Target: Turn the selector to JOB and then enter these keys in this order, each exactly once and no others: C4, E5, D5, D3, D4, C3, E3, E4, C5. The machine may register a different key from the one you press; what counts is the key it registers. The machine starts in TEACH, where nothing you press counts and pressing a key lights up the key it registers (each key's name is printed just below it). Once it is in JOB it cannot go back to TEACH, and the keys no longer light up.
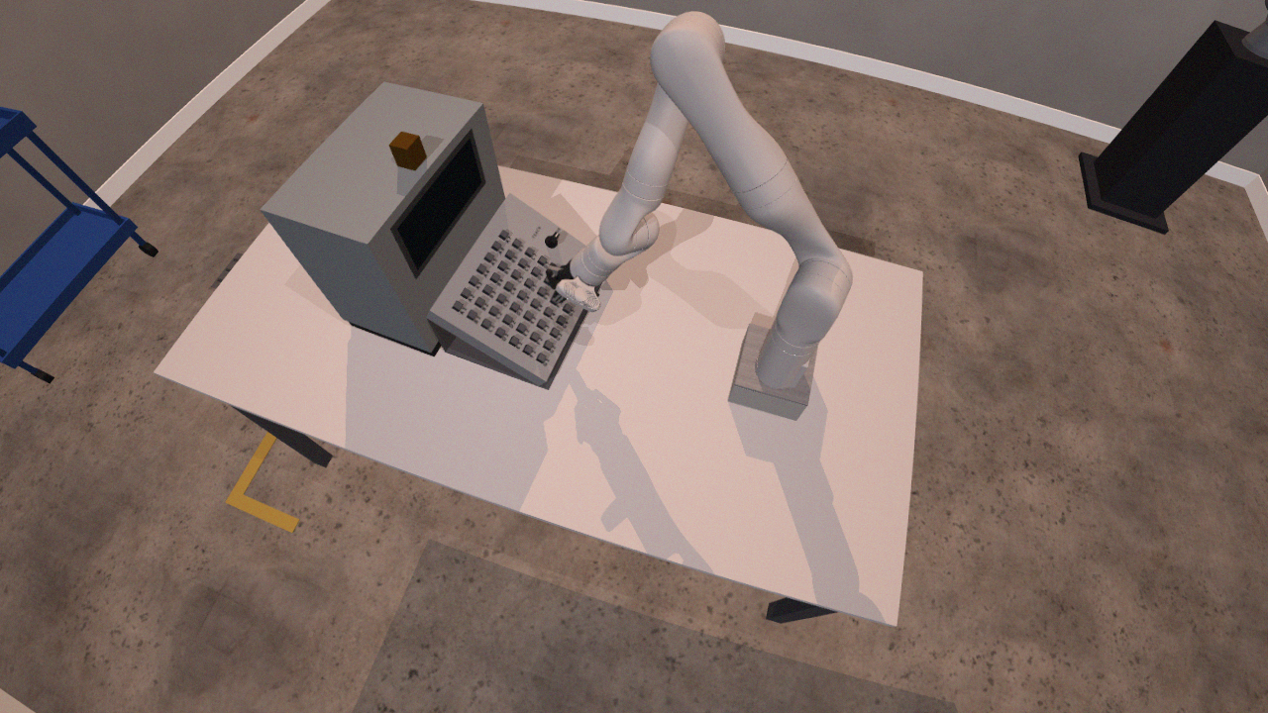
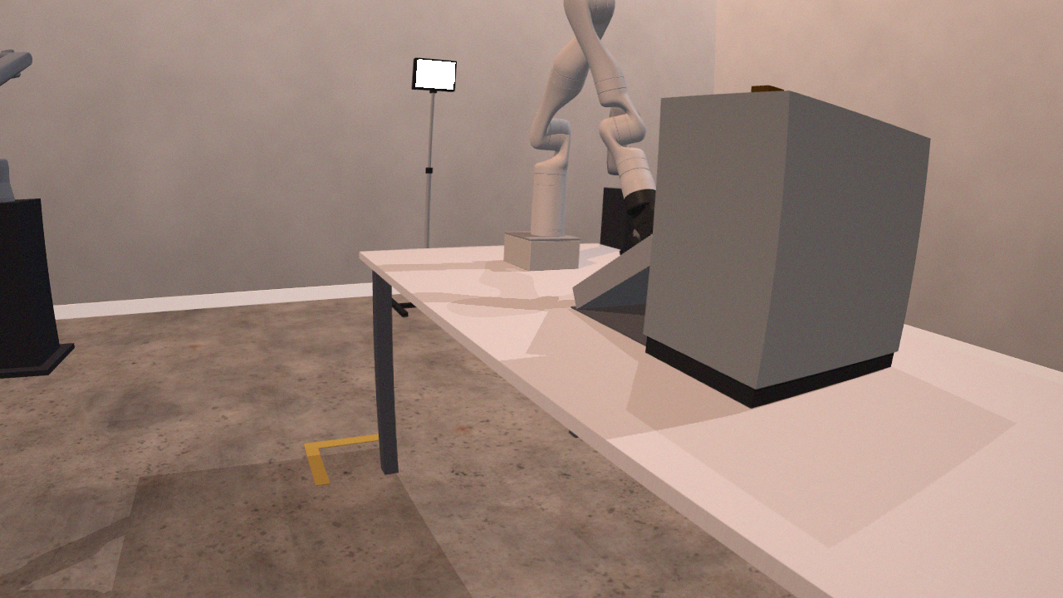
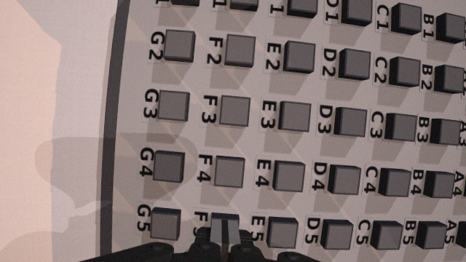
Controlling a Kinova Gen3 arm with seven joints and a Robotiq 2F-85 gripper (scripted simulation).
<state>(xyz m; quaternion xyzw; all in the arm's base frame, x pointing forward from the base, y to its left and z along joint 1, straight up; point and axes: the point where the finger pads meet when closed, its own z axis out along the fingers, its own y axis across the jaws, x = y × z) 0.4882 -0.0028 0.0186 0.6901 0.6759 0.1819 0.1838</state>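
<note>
Right now the key E5 is 50 mm ahead of my hand and 10 mm below it. Round my hand: key D3 (80 mm ahead, 70 mm to the left, 10 mm above); then key E3 (50 mm ahead, 70 mm to the left, 10 mm below); then key D5 (70 mm ahead, 10 mm above).
</note>
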